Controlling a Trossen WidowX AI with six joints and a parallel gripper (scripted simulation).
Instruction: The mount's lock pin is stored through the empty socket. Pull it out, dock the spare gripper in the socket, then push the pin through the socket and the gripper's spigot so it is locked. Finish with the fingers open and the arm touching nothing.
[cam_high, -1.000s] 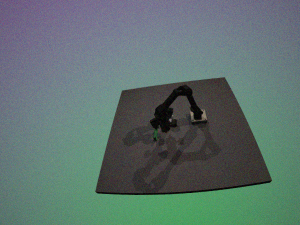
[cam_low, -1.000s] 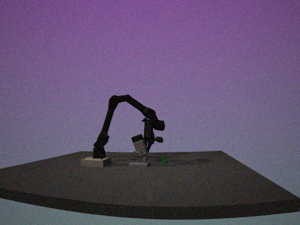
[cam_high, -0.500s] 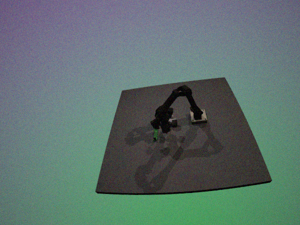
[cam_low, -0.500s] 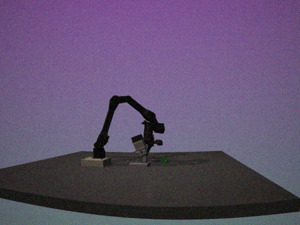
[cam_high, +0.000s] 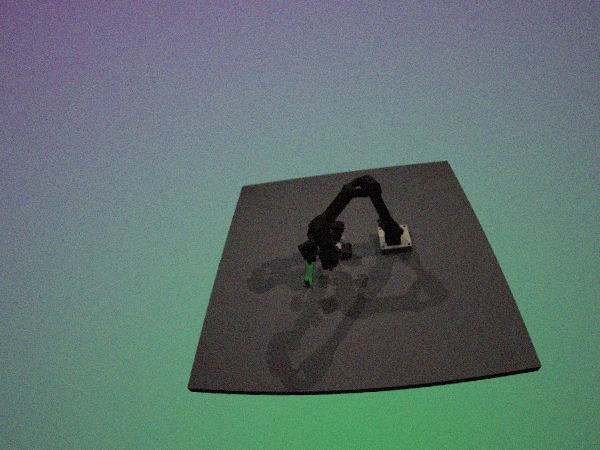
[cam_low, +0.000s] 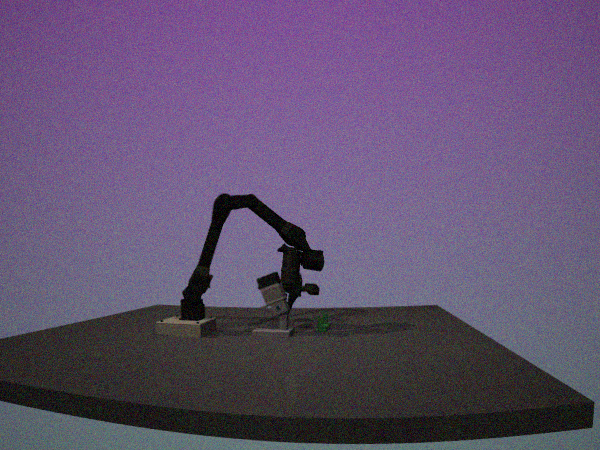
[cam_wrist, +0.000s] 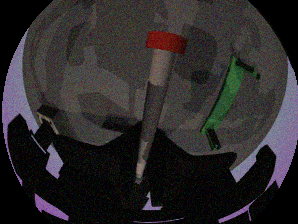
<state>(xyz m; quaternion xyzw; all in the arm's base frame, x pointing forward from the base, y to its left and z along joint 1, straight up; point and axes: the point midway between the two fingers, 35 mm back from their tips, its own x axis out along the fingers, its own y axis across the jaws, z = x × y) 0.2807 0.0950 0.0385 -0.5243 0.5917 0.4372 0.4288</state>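
Right now my gripper tip is 9 cm to the left of the mount, 1 cm below it and 1 cm past it. The rest, counted from my gripper tip: spare gripper 9 cm to the right, 8 cm above, 2 cm behind; green cradle 11 cm ahead, 2 cm to the left, 2 cm below.
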